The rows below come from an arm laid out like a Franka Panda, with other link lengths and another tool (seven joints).
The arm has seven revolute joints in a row. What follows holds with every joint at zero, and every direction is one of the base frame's. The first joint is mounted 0.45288 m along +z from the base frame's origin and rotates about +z. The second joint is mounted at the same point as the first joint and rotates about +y. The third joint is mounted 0.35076 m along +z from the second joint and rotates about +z. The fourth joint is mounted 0.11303 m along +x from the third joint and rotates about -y. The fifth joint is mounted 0.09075 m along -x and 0.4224 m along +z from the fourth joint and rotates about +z. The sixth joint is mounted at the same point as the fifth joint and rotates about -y. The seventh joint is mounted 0.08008 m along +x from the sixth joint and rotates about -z. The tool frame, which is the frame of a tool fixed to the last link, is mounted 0.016 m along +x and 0.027 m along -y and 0.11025 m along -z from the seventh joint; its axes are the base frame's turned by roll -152, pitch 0 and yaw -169.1 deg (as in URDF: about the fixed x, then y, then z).
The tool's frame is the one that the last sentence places.
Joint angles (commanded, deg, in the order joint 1, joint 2, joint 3, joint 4, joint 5, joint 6, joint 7), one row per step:
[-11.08, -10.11, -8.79, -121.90, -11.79, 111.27, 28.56]
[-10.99, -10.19, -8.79, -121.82, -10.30, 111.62, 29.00]
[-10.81, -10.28, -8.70, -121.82, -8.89, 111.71, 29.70]
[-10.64, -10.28, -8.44, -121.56, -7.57, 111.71, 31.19]
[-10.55, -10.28, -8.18, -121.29, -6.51, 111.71, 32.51]
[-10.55, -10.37, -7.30, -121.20, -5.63, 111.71, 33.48]
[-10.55, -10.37, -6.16, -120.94, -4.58, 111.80, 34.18]
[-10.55, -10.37, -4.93, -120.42, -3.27, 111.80, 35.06]
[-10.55, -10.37, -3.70, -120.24, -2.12, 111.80, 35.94]
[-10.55, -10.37, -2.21, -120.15, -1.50, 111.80, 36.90]
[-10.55, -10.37, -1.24, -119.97, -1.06, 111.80, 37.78]
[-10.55, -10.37, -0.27, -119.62, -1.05, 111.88, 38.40]
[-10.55, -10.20, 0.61, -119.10, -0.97, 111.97, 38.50]
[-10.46, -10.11, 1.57, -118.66, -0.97, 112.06, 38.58]
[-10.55, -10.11, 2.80, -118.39, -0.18, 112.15, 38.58]
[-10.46, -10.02, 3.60, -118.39, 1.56, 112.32, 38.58]
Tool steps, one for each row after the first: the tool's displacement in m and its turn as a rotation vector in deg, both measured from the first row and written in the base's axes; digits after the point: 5 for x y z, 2 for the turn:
[0.00096, 0.00247, 0.00092, 1.15, -1.00, -0.85]
[0.00175, 0.00674, 0.00100, 2.30, -1.68, -1.79]
[0.00360, 0.01220, 0.00257, 3.28, -2.48, -3.33]
[0.00520, 0.01665, 0.00440, 4.05, -3.17, -4.69]
[0.00813, 0.02618, 0.00584, 4.63, -3.62, -5.11]
[0.01293, 0.03816, 0.00802, 5.30, -4.22, -5.05]
[0.01829, 0.05130, 0.01224, 6.17, -5.02, -5.18]
[0.02238, 0.06471, 0.01349, 6.98, -5.43, -5.26]
[0.02656, 0.08018, 0.01423, 7.32, -5.59, -4.96]
[0.02928, 0.09033, 0.01573, 7.55, -5.84, -5.03]
[0.03254, 0.09983, 0.01906, 7.36, -6.23, -4.67]
[0.03677, 0.10833, 0.02220, 7.27, -6.61, -3.89]
[0.04073, 0.11859, 0.02543, 7.10, -6.96, -2.90]
[0.04395, 0.13108, 0.02759, 7.64, -7.32, -2.03]
[0.04621, 0.14223, 0.02605, 9.16, -7.54, -1.77]

